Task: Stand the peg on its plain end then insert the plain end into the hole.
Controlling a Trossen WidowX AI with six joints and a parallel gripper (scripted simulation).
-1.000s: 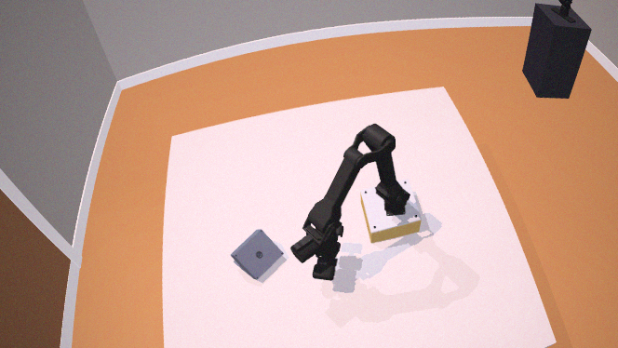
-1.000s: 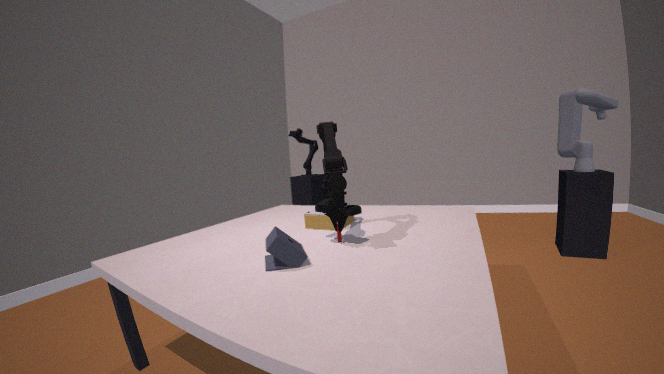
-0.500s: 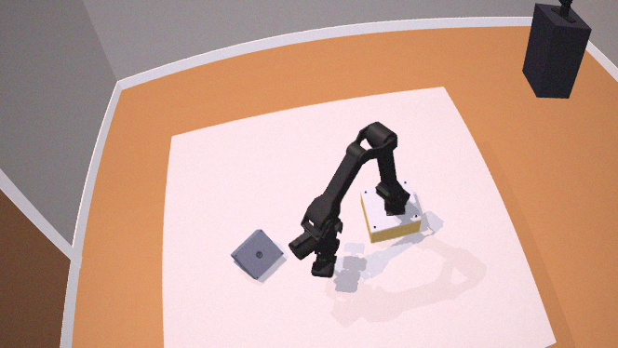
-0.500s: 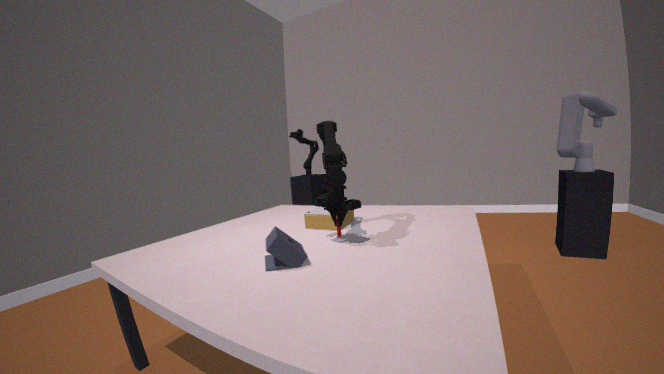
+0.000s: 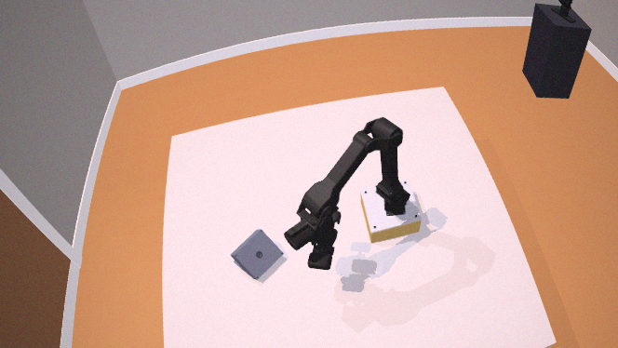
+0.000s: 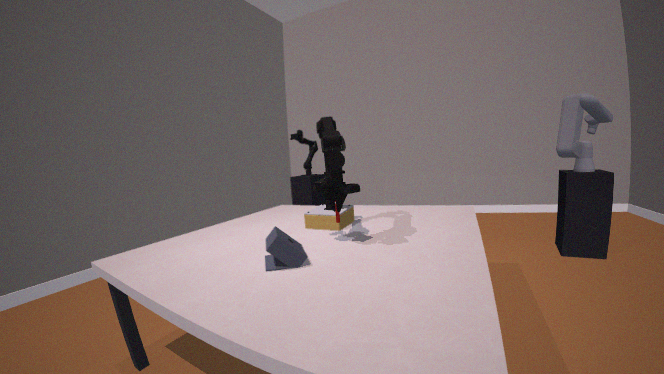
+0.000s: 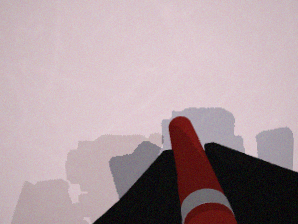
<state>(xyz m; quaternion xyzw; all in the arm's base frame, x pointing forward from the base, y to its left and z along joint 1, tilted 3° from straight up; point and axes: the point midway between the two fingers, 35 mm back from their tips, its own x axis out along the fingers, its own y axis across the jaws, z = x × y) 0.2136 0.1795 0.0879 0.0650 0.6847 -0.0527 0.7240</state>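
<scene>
My gripper tip is now 230 mm short of the grey sloped panel, 70 mm above it and 40 mm to the left of it. Also, from my gripper tip: red peg 20 mm above.
</scene>
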